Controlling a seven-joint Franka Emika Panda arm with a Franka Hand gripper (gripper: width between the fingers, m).
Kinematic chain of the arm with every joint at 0, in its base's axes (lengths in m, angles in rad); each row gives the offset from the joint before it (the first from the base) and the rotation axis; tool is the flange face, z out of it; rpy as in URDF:
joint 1: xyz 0 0 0.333 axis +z
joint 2: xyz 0 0 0 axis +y
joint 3: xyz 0 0 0.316 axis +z
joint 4: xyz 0.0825 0 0 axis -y
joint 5: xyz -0.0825 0 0.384 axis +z
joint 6: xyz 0 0 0 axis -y
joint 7: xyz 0.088 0 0 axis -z
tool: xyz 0 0 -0.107 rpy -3.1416 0 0
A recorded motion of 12 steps. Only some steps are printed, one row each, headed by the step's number.
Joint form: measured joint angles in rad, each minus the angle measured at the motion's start. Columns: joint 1, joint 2, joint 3, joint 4, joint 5, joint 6, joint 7.
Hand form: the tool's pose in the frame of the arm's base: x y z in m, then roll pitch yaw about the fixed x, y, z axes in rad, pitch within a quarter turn. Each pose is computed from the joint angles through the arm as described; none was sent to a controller.
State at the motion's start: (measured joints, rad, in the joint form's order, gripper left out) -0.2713 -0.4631 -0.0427 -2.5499 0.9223 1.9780 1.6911
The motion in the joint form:
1: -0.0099 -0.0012 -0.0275 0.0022 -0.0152 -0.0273 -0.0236
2: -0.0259 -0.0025 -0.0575 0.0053 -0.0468 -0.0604 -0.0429
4: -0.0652 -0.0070 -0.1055 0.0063 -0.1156 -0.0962 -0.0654
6: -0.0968 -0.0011 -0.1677 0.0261 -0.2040 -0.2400 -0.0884
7: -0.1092 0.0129 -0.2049 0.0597 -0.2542 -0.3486 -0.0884
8: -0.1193 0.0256 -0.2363 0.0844 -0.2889 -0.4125 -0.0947
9: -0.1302 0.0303 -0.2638 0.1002 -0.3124 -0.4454 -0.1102
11: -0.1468 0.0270 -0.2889 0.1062 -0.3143 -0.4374 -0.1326
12: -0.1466 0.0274 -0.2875 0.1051 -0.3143 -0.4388 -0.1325
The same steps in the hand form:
1: 0.3867 -0.0863 0.4419 2.6724 0.7424 -2.6138
2: 0.3796 -0.1012 0.4416 2.6724 0.7401 -2.6054
4: 0.3641 -0.1316 0.4395 2.6902 0.7195 -2.6026
6: 0.3417 -0.1535 0.4374 2.6134 0.6868 -2.5879
7: 0.3303 -0.1652 0.4414 2.5449 0.6636 -2.5871
8: 0.3214 -0.1777 0.4437 2.5085 0.6507 -2.5909
9: 0.3130 -0.1903 0.4461 2.5013 0.6524 -2.5923
11: 0.3055 -0.2056 0.4491 2.5271 0.6764 -2.6064
12: 0.3056 -0.2047 0.4486 2.5243 0.6753 -2.6057

